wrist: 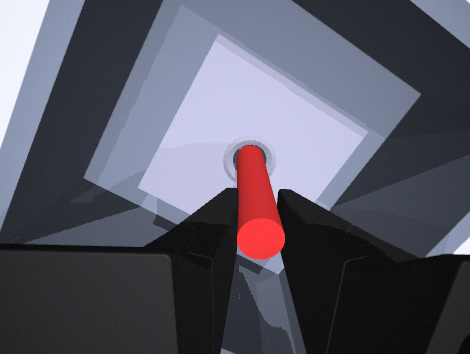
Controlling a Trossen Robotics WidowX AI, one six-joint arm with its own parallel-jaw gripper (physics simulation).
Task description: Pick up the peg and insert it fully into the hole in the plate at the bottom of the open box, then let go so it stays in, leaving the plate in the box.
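Frame: origin at the arm's base, x left, y ahead, z down, level; millimetres.
Where they show: gripper, between the fingertips: [257, 201].
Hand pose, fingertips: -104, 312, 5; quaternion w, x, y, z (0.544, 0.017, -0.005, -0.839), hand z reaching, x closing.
Each offset is from my fingertips to the top centre of the thing, as dx, dy, dz. "pt": to the spot under its first point.
A red round peg @(+3, -2, -20) [256, 195] is held between the two black fingers of my gripper [257, 201], which is shut on it. Its near end faces the camera and its far end points down toward the plate. The pale lilac square plate @(+4, -3, +56) [225, 90] lies at the bottom of the open box @(pt -25, +80, +40) [100, 30]. The hole @(pt +12, +0, +80) [236, 159] in the plate has a faint ring around it. The peg's far end overlaps the hole in this view and covers most of it; dark slivers show at both sides. Whether the tip is inside the hole or above it, I cannot tell.
The box's dark walls rise around the plate on the left, top and right. A grey-blue strip of box floor [320, 60] borders the plate. The black gripper body fills the lower left and lower right and hides the near part of the box.
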